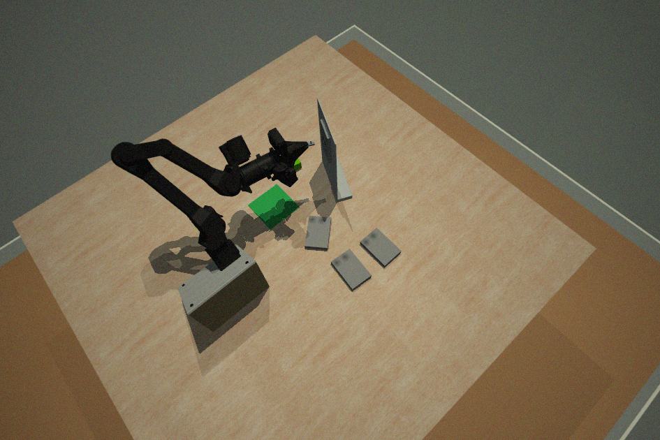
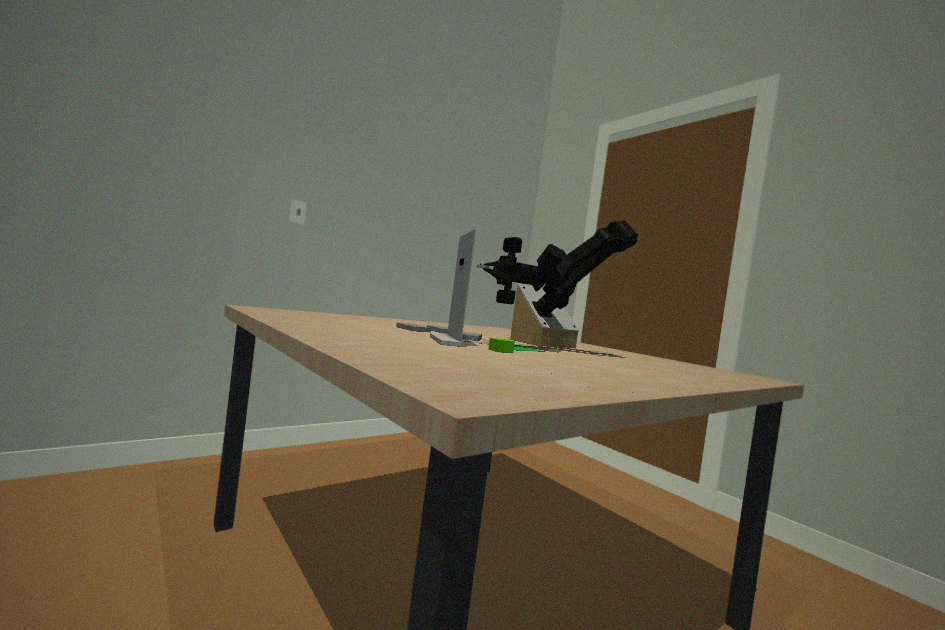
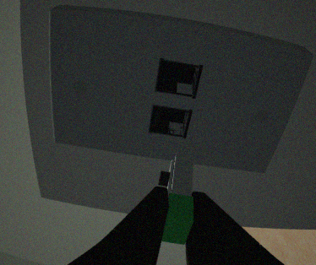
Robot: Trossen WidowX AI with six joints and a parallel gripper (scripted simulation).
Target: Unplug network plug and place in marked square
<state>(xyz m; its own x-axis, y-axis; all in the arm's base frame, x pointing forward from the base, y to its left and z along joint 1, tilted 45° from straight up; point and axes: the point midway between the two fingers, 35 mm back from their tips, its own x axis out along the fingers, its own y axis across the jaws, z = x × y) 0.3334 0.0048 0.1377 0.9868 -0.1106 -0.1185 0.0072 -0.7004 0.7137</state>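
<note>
Now: gripper tip 22 cm above the green marked square, 15 cm past it and 2 cm to the right of it. Also, from my gripper tip: network plug (right at my gripper tip); upright grey panel (8 cm below, 6 cm ahead, 3 cm to the right).
</note>
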